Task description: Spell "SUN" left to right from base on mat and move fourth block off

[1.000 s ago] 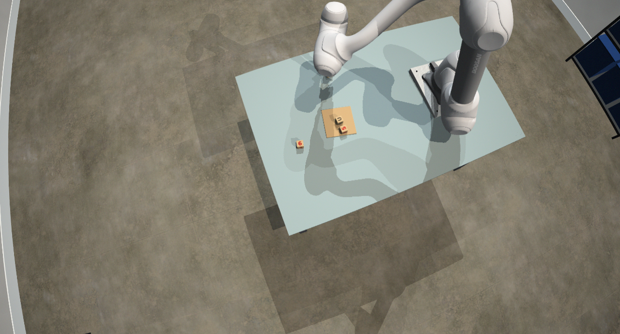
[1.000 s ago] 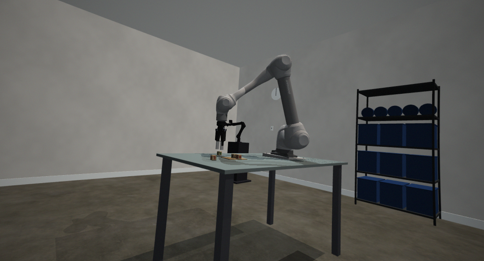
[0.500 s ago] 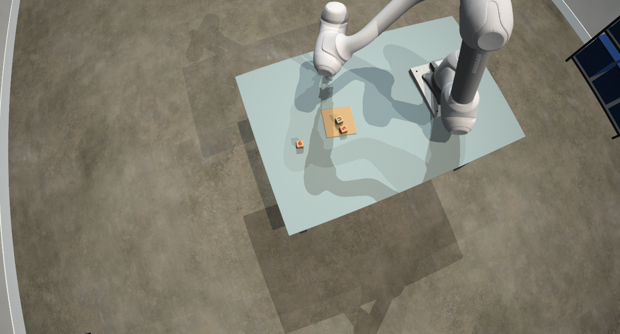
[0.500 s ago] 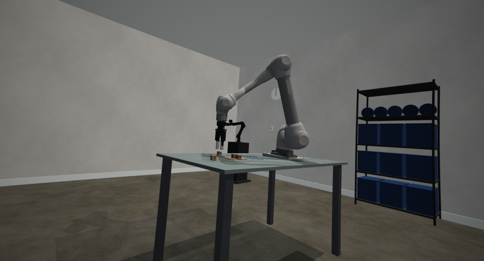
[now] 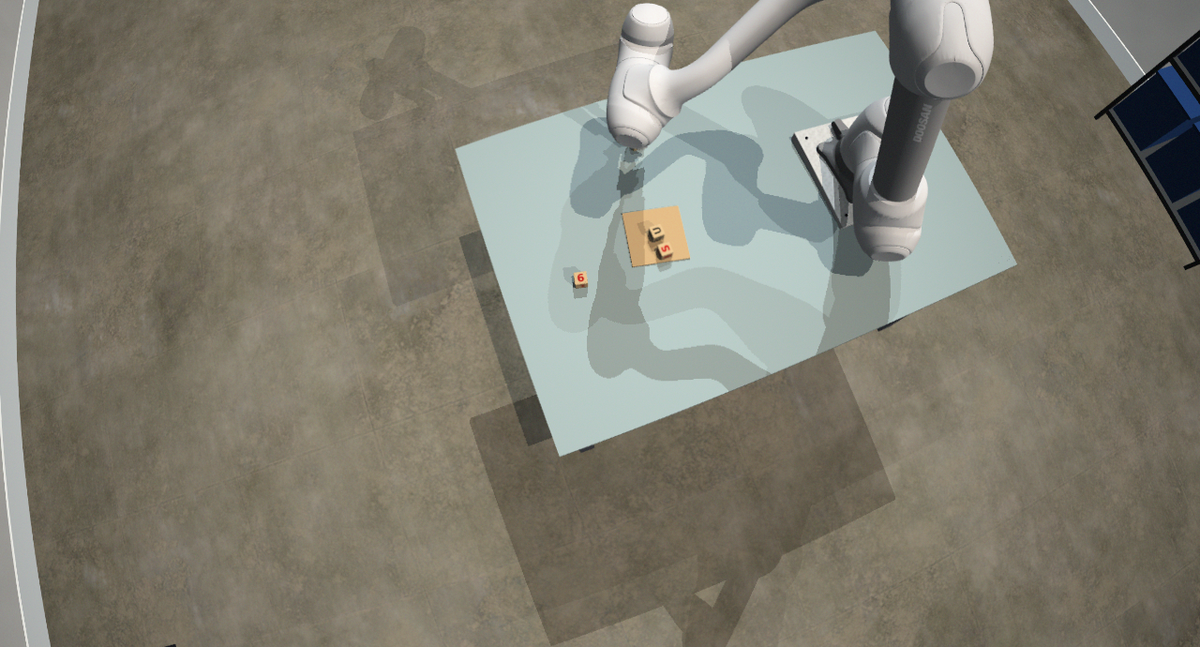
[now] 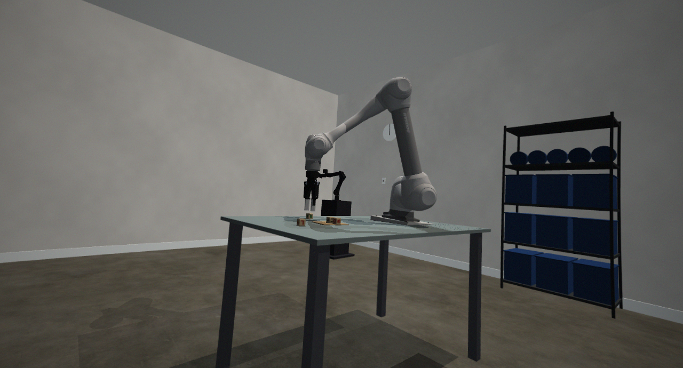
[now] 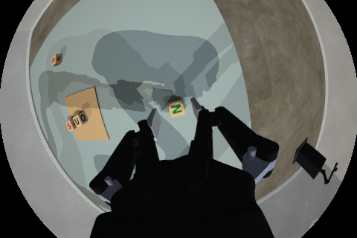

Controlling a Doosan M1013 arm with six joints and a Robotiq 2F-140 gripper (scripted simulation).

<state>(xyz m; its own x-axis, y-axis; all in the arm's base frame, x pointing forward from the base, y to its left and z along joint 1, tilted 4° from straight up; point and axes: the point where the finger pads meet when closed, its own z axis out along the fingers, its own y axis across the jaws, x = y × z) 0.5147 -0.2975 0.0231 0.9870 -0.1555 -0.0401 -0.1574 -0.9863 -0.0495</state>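
My hand is 6 cm above the N block. From my hand the other things lie so: S block 8 cm ahead, 29 cm to the left, 6 cm below; mat 7 cm ahead, 24 cm to the left, 7 cm below; 6 block 29 cm ahead, 27 cm to the left, 6 cm below.
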